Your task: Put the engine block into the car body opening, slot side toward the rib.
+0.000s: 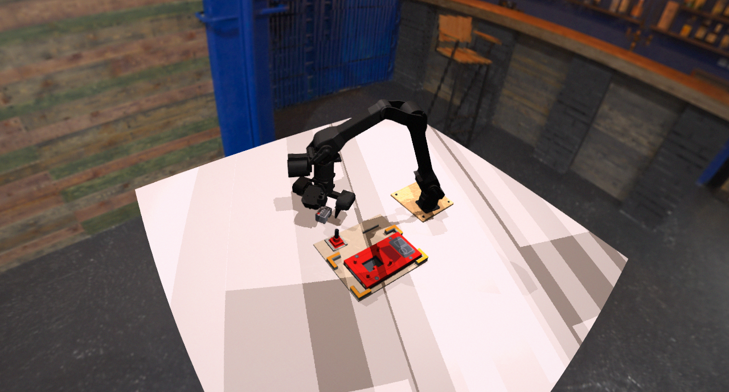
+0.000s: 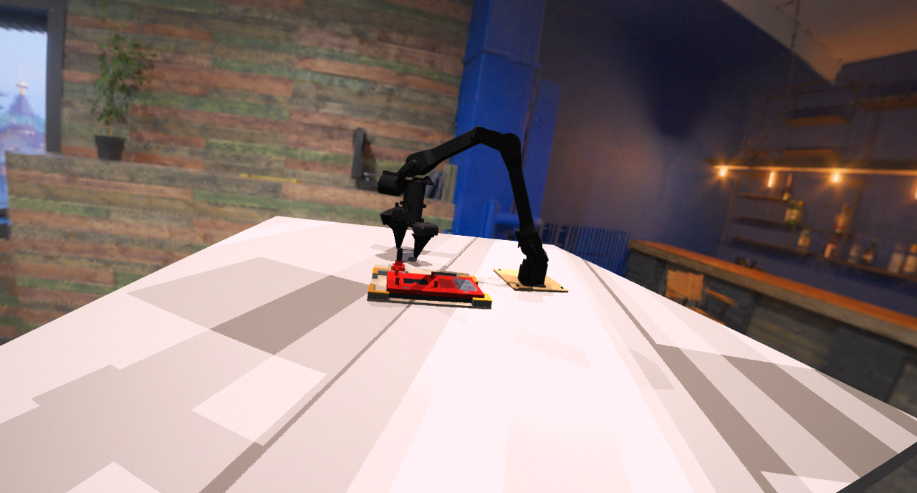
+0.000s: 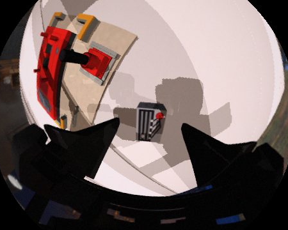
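My gripper tip is 10 mm past the grey finned engine block and 10 mm above it. Also, from my gripper tip: black upright peg 10 mm ahead, 120 mm to the left, 10 mm above.
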